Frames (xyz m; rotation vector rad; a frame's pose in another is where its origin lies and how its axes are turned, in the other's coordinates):
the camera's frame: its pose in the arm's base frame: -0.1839 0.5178 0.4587 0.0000 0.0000 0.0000
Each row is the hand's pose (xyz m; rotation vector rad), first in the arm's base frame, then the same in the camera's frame.
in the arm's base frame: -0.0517 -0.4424 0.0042 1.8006 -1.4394 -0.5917
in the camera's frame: 0.1322 -0.9602 -0.4545 1.8006 -1.4394 -0.5917
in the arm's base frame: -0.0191 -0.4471 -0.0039 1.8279 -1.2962 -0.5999
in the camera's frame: 0.1648 -0.9649 -0.4626 1.8279 -1.2962 -0.5999
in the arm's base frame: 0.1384 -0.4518 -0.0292 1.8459 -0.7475 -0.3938
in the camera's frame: 0.3223 -0.9696 -0.4879 1.8459 -0.7475 -0.3938
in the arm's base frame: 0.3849 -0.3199 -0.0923 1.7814 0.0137 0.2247
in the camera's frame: 0.5688 -0.8377 -0.5510 1.7814 0.0137 0.2247
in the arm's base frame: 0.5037 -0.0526 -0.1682 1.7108 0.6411 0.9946
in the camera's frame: 0.6876 -0.5704 -0.6269 1.7108 0.6411 0.9946
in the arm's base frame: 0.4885 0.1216 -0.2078 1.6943 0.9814 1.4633
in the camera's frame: 0.6724 -0.3962 -0.6665 1.6943 0.9814 1.4633
